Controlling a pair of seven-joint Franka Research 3 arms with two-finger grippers.
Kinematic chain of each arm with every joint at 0, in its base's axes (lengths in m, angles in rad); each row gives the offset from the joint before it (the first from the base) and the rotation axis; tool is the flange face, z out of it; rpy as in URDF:
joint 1: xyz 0 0 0.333 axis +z
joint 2: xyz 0 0 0 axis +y
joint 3: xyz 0 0 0.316 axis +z
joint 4: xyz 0.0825 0 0 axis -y
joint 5: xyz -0.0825 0 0.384 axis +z
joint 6: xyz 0 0 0 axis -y
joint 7: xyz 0.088 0 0 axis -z
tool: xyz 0 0 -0.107 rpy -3.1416 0 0
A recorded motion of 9 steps. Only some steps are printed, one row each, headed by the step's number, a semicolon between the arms.
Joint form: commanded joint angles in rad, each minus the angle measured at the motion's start. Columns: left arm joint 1, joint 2, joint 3, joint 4, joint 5, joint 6, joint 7; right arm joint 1, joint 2, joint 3, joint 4, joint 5, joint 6, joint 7.
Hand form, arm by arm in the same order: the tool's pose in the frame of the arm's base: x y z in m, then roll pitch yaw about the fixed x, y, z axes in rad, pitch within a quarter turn. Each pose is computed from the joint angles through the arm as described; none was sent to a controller.
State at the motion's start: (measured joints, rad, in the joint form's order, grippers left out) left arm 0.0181 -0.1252 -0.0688 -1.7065 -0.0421 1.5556 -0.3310; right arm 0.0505 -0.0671 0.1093 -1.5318 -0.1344 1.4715 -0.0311
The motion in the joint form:
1: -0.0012 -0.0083 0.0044 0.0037 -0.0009 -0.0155 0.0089; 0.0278 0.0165 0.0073 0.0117 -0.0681 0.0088 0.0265
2: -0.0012 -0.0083 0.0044 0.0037 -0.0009 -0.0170 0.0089; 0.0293 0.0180 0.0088 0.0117 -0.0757 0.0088 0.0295
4: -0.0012 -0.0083 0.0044 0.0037 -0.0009 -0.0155 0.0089; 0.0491 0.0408 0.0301 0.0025 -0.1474 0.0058 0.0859
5: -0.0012 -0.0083 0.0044 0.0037 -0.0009 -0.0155 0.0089; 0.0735 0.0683 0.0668 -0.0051 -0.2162 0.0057 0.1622
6: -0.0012 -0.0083 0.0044 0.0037 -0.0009 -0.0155 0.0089; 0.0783 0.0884 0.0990 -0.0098 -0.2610 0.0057 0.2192
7: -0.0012 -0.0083 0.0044 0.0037 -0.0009 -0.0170 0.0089; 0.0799 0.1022 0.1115 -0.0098 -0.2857 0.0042 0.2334
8: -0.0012 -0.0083 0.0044 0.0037 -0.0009 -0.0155 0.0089; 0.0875 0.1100 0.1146 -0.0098 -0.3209 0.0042 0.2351
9: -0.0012 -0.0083 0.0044 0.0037 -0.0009 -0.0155 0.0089; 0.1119 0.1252 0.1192 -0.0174 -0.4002 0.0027 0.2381
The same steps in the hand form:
1: 0.5076 -0.0311 0.6306 3.1182 0.0388 0.2742; 0.5232 0.0817 0.6699 2.9342 -0.0115 0.1811
2: 0.5074 -0.0311 0.6305 3.1187 0.0403 0.2741; 0.5236 0.0825 0.6693 2.9267 -0.0107 0.1805
4: 0.5076 -0.0311 0.6306 3.1182 0.0388 0.2742; 0.5287 0.0972 0.6547 2.8560 0.0068 0.1603
5: 0.5076 -0.0311 0.6306 3.1182 0.0388 0.2742; 0.5324 0.1234 0.6387 2.7868 0.0098 0.1449
6: 0.5076 -0.0311 0.6306 3.1182 0.0388 0.2742; 0.5349 0.1392 0.6275 2.7421 0.0054 0.1276
7: 0.5074 -0.0311 0.6305 3.1187 0.0403 0.2741; 0.5376 0.1447 0.6209 2.7179 0.0096 0.1279
8: 0.5076 -0.0311 0.6306 3.1182 0.0388 0.2742; 0.5396 0.1472 0.6183 2.6836 0.0089 0.1370
9: 0.5076 -0.0311 0.6306 3.1182 0.0388 0.2742; 0.5421 0.1559 0.6105 2.6046 0.0136 0.1638

